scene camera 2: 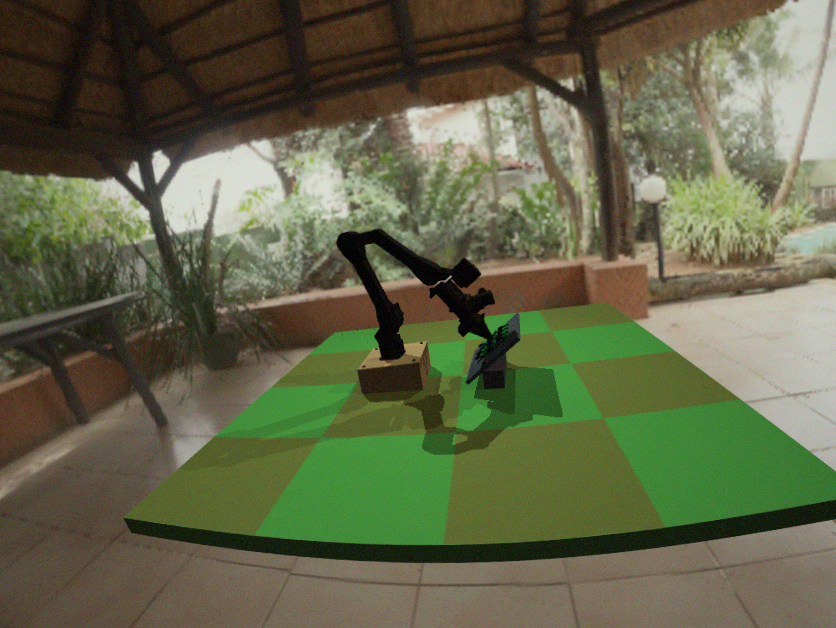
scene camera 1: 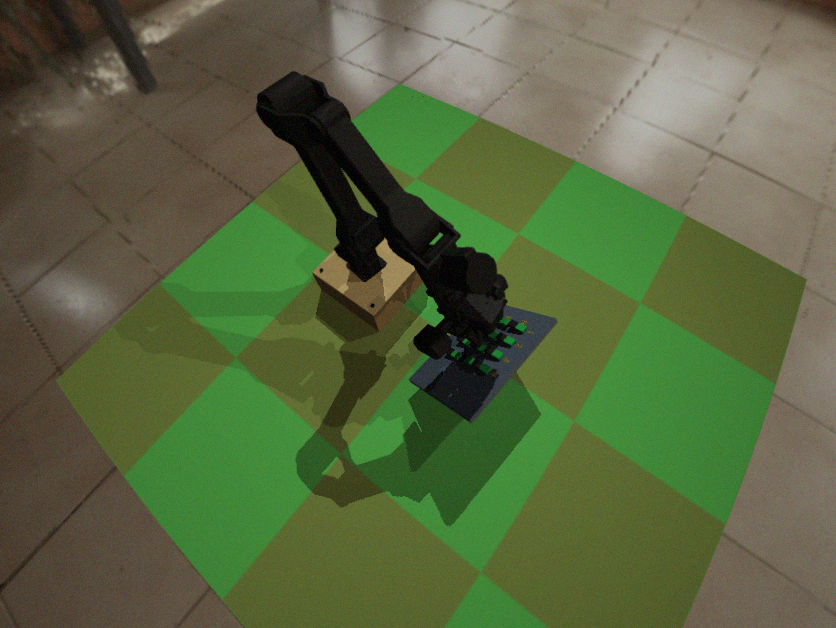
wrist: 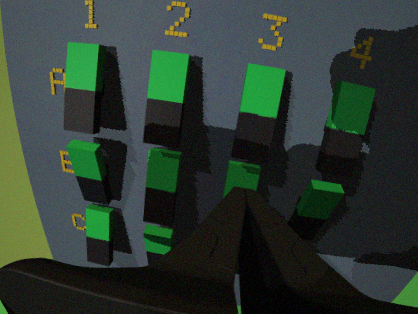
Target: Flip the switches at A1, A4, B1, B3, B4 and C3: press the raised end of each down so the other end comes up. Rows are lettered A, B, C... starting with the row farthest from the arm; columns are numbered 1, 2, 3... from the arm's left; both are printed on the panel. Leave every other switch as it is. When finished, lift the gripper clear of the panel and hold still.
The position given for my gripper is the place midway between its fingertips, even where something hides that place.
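Gripper (scene camera 1: pixel 479 345), (scene camera 2: pixel 492 339), (wrist: pixel 241 197): shut, holding nothing. Also present: a rocker switch (wrist: pixel 83 90), a rocker switch (wrist: pixel 349 111), a rocker switch (wrist: pixel 87 158), a rocker switch (wrist: pixel 245 175), a rocker switch (wrist: pixel 320 198) and a rocker switch (wrist: pixel 99 220).
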